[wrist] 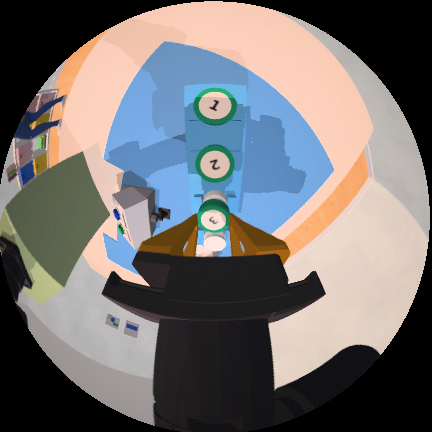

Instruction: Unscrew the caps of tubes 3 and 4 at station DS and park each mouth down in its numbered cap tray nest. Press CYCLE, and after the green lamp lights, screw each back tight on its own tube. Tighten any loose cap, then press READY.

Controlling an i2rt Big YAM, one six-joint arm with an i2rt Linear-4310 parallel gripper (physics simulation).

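Places are measured from the arm's base along level axes (x ahead, y left, z up), in centimetres.
Where they show: gripper, between the fingertips: (213,217).
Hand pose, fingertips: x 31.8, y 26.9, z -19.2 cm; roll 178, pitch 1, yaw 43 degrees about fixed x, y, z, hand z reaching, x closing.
Observation:
Each offset is from my fingertips to the top centre of the thing. "pt": to the spot under its first point. Level surfaces: height alone.
My gripper (213,217) has its amber fingers shut on a green cap marked 3 @(dx +0.0, dy +0.0, dz +0.6 cm) (213,209), low in the middle of the wrist view. The cap's numbered face shows between the fingertips. A white cylindrical part shows just beyond it, and a white round-ended part @(pt dx +3.6, dy -3.4, dz -0.7 cm) (215,243) shows on its near side, partly hidden by the gripper. Green-ringed caps marked 1 @(dx -7.2, dy +7.8, dz -0.4 cm) (214,105) and 2 @(dx -3.6, dy +4.0, dz -0.4 cm) (214,164) stand in line beyond, over a light-blue strip @(pt dx -8.9, dy +7.4, dz -0.4 cm) (193,95). A grey control box @(dx -8.7, dy -17.8, dz -4.2 cm) (132,216) with blue and green buttons stands to the left. I cannot tell the lamp's state.
A small dark fitting @(pt dx -3.0, dy -14.2, dz -11.4 cm) (162,214) sticks out from the control box's right side. A blue mat @(dz -12.6 cm) (285,135) lies under the station. A dark green panel (57,215) is at the left. A shelf with colored bins and a person's legs (42,117) show at the far left.

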